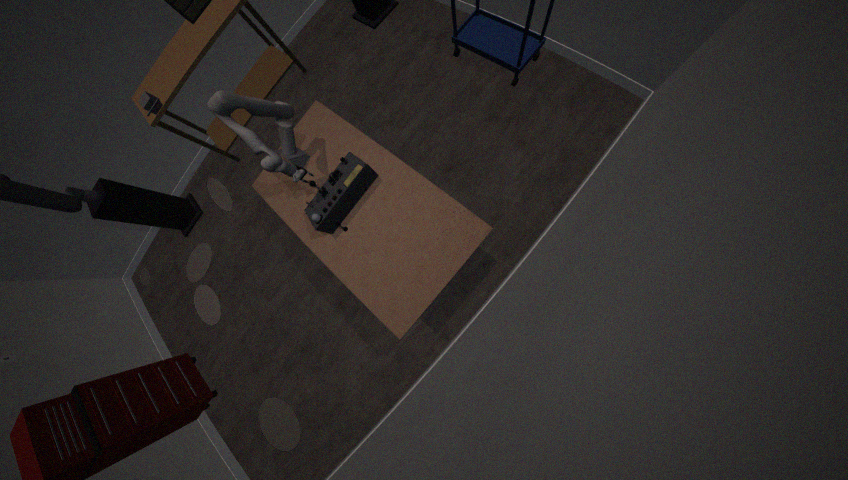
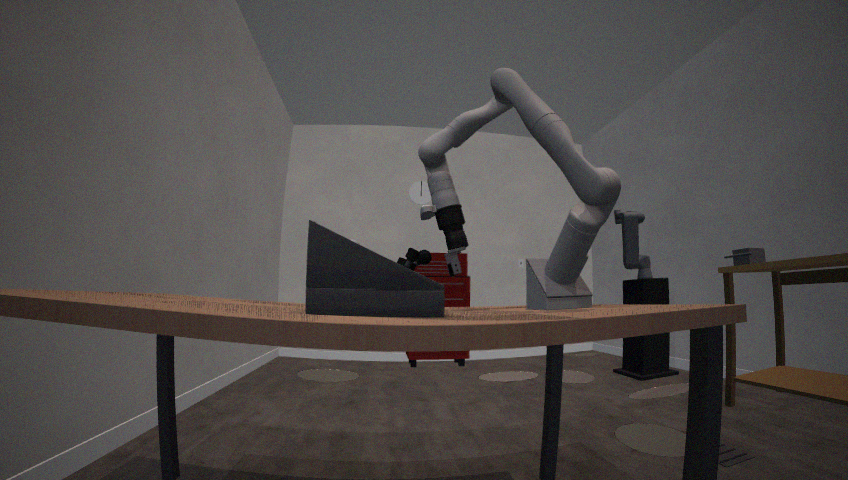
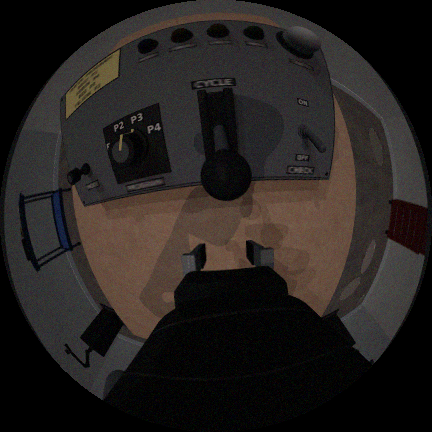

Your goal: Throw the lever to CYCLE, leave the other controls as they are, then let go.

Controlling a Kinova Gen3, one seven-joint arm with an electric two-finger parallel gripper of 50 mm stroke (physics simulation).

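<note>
The grey control console has a lever with a black ball knob. The lever's slot runs up to the CYCLE label. The ball is at the slot's lower end, over the panel's near edge, away from CYCLE, and hides any label there. My gripper is open and empty, on the arm's side of the ball and apart from it. The rotary knob points near P2. The CHECK toggle leans sideways; its setting is unclear.
A small black knob, dark lamps and a grey dome are also on the console. The console stands on the wooden table. Farther off are a red cabinet, a blue cart and a black pedestal bearing another arm.
</note>
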